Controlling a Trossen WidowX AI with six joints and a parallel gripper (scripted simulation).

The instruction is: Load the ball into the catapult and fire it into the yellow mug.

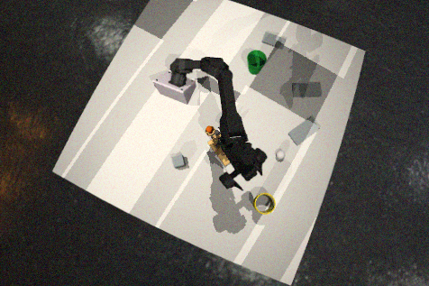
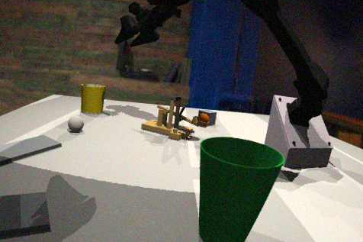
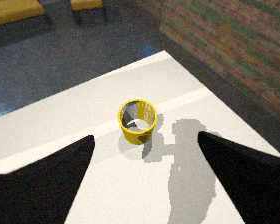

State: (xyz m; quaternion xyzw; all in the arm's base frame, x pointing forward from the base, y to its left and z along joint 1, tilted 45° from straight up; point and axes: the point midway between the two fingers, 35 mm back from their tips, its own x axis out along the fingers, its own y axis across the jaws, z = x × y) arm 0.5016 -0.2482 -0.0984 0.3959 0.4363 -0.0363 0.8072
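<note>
The orange ball is 28 cm behind my gripper tip, 19 cm below it and 15 cm to the left of it. Also, from my gripper tip: wooden catapult 21 cm behind, 20 cm below, 13 cm to the left; white ball 23 cm below, 21 cm to the left, 7 cm ahead; yellow mug 23 cm below, 10 cm ahead, 4 cm to the right.
</note>
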